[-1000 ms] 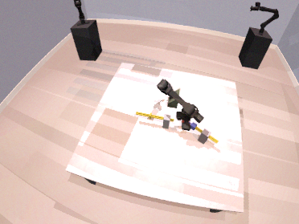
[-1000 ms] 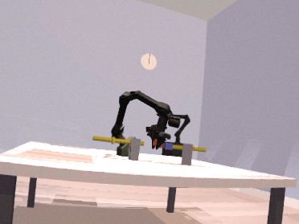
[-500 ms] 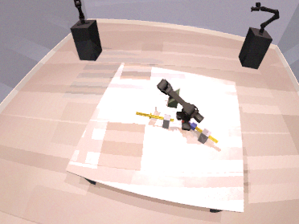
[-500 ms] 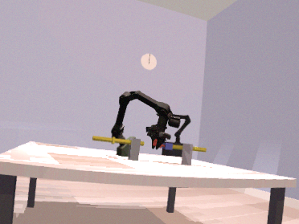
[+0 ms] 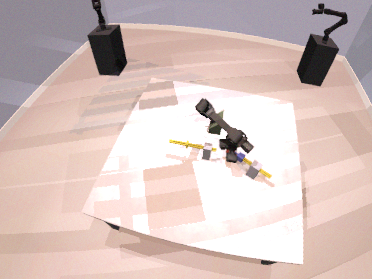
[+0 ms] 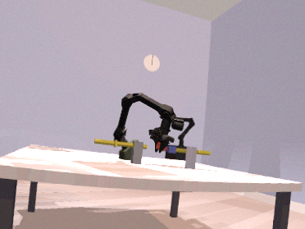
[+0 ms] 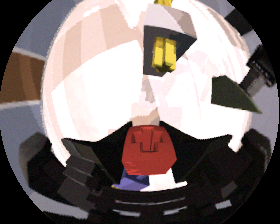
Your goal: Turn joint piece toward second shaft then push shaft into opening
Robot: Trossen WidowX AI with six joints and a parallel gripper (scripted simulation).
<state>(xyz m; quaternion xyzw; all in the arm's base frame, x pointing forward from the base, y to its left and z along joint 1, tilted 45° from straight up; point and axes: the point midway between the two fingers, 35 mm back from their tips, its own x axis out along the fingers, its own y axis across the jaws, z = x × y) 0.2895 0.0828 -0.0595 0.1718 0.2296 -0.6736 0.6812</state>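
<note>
My gripper tip is 3 cm below the red square joint piece and 2 cm to the right of it.
</note>
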